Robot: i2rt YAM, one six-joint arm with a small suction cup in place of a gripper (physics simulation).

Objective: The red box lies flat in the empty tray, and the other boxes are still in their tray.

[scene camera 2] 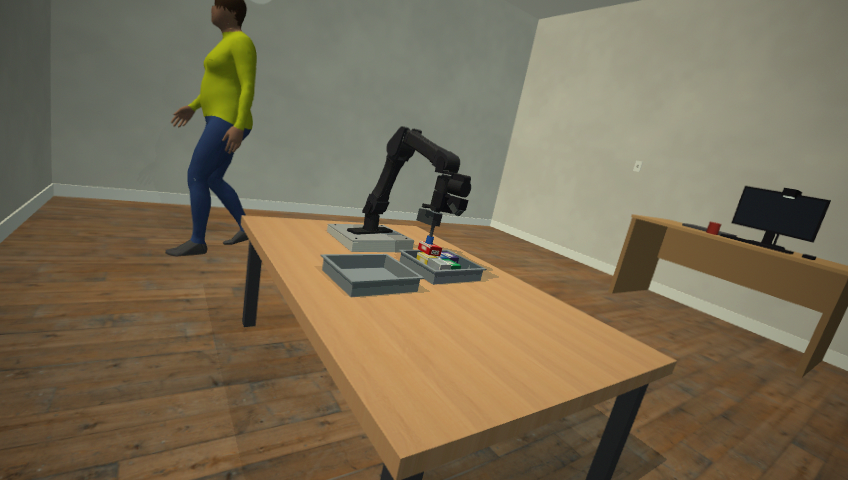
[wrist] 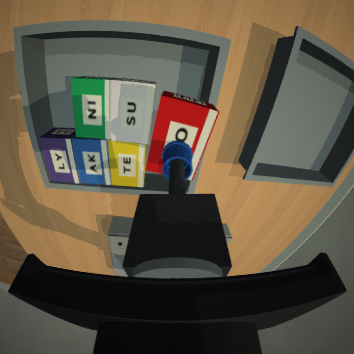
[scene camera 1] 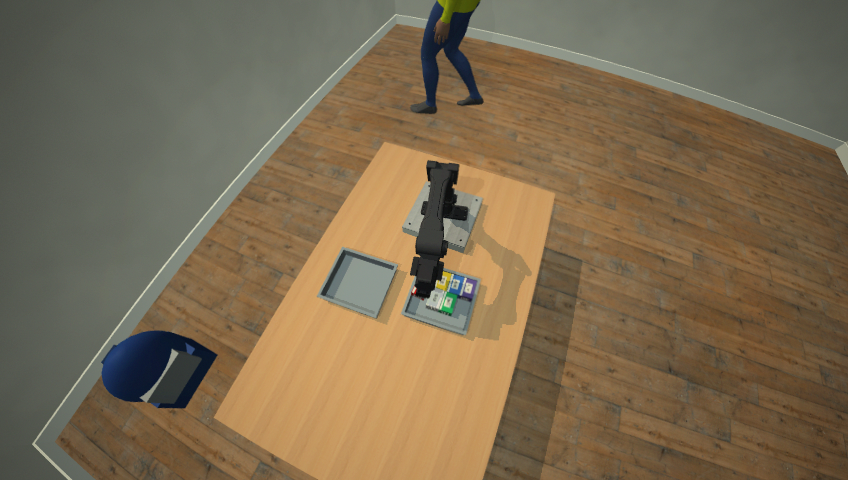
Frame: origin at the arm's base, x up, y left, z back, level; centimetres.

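Seen in the pictures: hand at its tool point: (scene camera 2: 428,246) (wrist: 176,149); arm's base at its link origin: (scene camera 2: 370,231) (scene camera 1: 444,211).
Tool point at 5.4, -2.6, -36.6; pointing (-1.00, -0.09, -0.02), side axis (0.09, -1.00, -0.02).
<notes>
Pixels of each thing's top centre, then the offset from my tool point to it, as dx, dy, dz. Level surfaces: height alone.
- red box at its top centre: (wrist: 180,144) (scene camera 2: 430,243) (scene camera 1: 422,285) +1.4, -0.2, -1.2
- filled tray at its top centre: (wrist: 112,122) (scene camera 2: 442,259) (scene camera 1: 442,296) -5.0, +7.5, -1.6
- empty tray at its top centre: (wrist: 326,129) (scene camera 2: 371,265) (scene camera 1: 357,280) -5.0, -25.3, -1.4
- green box at its top centre: (wrist: 91,109) (scene camera 2: 449,262) (scene camera 1: 448,302) -5.7, +10.1, -3.3
- white box at its top centre: (wrist: 130,113) (scene camera 2: 439,261) (scene camera 1: 435,297) -5.2, +5.1, -2.5
- yellow box at its top centre: (wrist: 126,165) (scene camera 2: 428,255) (scene camera 1: 442,280) -5.5, +6.7, +4.9
- blue box at its top centre: (wrist: 92,163) (scene camera 1: 455,284) -5.5, +11.8, +4.3
- purple box at its top centre: (wrist: 59,161) (scene camera 1: 468,287) (scene camera 2: 448,254) -5.5, +16.8, +3.6
- wooden table at its surface level: dx -9.9
My suction cup (scene camera 2: 429,239) (wrist: 177,160) holds the red box (scene camera 1: 414,291) (scene camera 2: 429,249) (wrist: 167,112) from above. The red box hangs roughly level over the side of the filled tray (scene camera 1: 455,321) (scene camera 2: 458,276) (wrist: 125,52) that faces the empty tray (scene camera 1: 360,285) (scene camera 2: 368,274) (wrist: 305,110). In the filled tray lie the green box (scene camera 1: 448,303) (wrist: 97,125), the white box (scene camera 1: 435,299) (wrist: 142,125), the yellow box (scene camera 1: 443,279) (wrist: 139,167), the blue box (scene camera 1: 456,284) (wrist: 90,145) and the purple box (scene camera 1: 469,287) (wrist: 50,170). The wrist hides most of the red box in scene camera 1.
The walls of both trays stand up from the wooden table (scene camera 1: 368,380) (scene camera 2: 476,350), with a narrow gap between them. The arm's grey base plate (scene camera 1: 416,223) (scene camera 2: 371,242) is behind the trays. A person (scene camera 1: 446,47) (scene camera 2: 223,89) is on the floor beyond the table.
</notes>
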